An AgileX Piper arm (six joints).
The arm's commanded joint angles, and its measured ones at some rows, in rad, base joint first. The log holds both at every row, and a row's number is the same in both.
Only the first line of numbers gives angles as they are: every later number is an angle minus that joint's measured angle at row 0.
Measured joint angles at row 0:
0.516, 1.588, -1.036, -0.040, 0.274, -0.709
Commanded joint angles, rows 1 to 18:
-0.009, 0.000, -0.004, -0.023, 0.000, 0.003
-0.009, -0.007, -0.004, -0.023, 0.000, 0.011
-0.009, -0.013, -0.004, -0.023, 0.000, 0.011
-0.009, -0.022, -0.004, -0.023, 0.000, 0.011
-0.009, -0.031, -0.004, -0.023, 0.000, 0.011
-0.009, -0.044, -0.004, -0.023, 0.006, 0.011
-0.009, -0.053, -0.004, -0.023, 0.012, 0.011
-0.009, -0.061, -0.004, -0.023, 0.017, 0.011
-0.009, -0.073, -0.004, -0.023, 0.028, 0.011
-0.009, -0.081, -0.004, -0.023, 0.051, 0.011
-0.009, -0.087, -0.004, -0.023, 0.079, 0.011
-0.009, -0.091, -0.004, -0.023, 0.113, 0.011
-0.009, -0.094, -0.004, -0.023, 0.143, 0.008
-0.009, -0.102, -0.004, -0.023, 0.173, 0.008
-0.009, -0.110, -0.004, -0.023, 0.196, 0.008
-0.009, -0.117, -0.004, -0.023, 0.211, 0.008
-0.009, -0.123, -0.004, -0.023, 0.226, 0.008
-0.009, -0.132, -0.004, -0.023, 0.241, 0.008
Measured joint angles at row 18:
0.000, -0.100, -0.002, -0.013, 0.158, 0.006
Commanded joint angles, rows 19 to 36:
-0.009, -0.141, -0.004, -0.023, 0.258, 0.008
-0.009, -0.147, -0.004, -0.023, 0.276, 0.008
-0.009, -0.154, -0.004, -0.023, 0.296, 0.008
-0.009, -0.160, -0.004, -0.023, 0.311, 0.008
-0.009, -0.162, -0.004, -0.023, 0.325, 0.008
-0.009, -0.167, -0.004, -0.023, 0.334, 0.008
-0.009, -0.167, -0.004, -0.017, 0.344, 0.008
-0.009, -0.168, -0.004, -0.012, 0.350, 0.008
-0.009, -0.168, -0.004, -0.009, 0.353, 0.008
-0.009, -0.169, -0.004, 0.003, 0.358, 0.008
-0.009, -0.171, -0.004, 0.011, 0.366, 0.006
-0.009, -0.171, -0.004, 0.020, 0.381, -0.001
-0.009, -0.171, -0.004, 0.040, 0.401, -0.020
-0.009, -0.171, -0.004, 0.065, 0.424, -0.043
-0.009, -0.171, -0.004, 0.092, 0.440, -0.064
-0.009, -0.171, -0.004, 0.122, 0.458, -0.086
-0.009, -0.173, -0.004, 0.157, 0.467, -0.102
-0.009, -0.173, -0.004, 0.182, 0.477, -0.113
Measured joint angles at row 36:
0.000, -0.160, -0.002, 0.078, 0.393, -0.048
